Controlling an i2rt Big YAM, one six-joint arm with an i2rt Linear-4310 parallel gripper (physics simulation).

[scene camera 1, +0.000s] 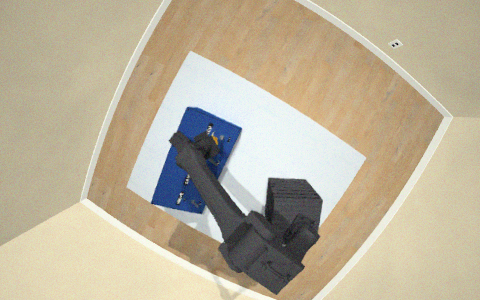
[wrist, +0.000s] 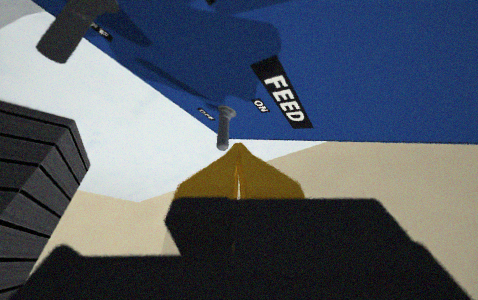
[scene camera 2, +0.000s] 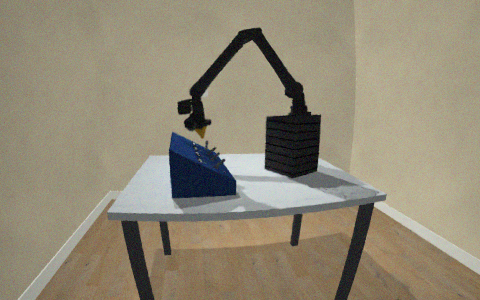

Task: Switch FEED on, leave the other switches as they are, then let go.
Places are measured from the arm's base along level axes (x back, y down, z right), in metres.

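Pixels of known places: gripper, between the fingertips: (scene camera 1: 216,138) (wrist: 238,149) (scene camera 2: 202,138); arm's base, origin of its link: (scene camera 1: 298,228) (scene camera 2: 299,115).
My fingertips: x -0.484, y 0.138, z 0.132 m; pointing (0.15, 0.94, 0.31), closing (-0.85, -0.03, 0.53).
For each thing: its middle in the pictures, then the offset to it from my fingertips. "pt": a spot on its surface instead. Level surfaces: height alone.
- blue sloped switch box, middle of its body: (scene camera 2: 194,164) (scene camera 1: 194,163) dy +0.091, dx -0.042, dz -0.179 m
- FEED label, middle of its body: (wrist: 287,102) dy +0.028, dx -0.048, dz +0.001 m
- grey FEED lever, middle of its body: (wrist: 223,130) (scene camera 2: 206,144) dy +0.036, dx +0.021, dz +0.007 m
- OFF label, a spot on its surface: (wrist: 205,114) pt dy +0.080, dx +0.052, dz +0.008 m
- neighbouring thick lever, middle of its body: (wrist: 71,26) dy +0.043, dx +0.044, dz -0.112 m
- LAMP label, middle of its body: (scene camera 1: 188,178) dy +0.028, dx -0.028, dz -0.238 m
- VALVE label, middle of its body: (scene camera 1: 179,198) dy +0.028, dx -0.019, dz -0.358 m
- white table, height of its surface: dy +0.157 m
The blue sloped switch box (scene camera 1: 167,180) (scene camera 2: 197,182) (wrist: 375,75) stands on the table. In the wrist view the FEED label (wrist: 287,95) is readable, and the grey FEED lever (wrist: 224,127) (scene camera 2: 206,144) stands between the OFF label (wrist: 205,114) and the ON label (wrist: 260,105). In scene camera 2 it stands nearly upright, while the other levers (scene camera 2: 221,162) lean down the slope. My gripper (scene camera 1: 215,140) (scene camera 2: 202,137) (wrist: 238,149) is shut and empty. Its yellow tips are close beside and above the FEED lever's end, seemingly apart from it. My arm partly covers the box in scene camera 1.
A neighbouring thick lever (wrist: 65,37) shows at the upper left of the wrist view. The LAMP label (scene camera 1: 187,179) and the VALVE label (scene camera 1: 180,198) are further along the box. The dark ribbed arm base (scene camera 1: 295,200) (scene camera 2: 292,145) (wrist: 35,185) stands on the white table (scene camera 1: 300,145) (scene camera 2: 150,205).
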